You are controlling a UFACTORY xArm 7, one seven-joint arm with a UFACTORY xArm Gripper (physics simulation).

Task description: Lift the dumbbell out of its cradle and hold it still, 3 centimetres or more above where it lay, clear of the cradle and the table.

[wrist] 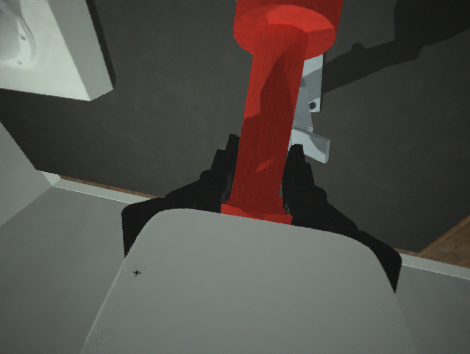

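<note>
The red dumbbell (272, 105) runs from the top of the wrist view down between the fingers, one thick end at the top edge and the other end partly hidden by the grey gripper body. My gripper (262, 154) is shut on the dumbbell's bar, with one black finger on each side. The light grey metal cradle (311, 145) shows behind and to the right of the bar, partly hidden by it. How high the dumbbell is above the cradle cannot be told exactly from this view.
A white block-shaped base (75, 55) with a round part stands at the upper left. The dark table top (165, 115) lies below, with its edge along the lower part of the view. A dark shadow falls at the upper right.
</note>
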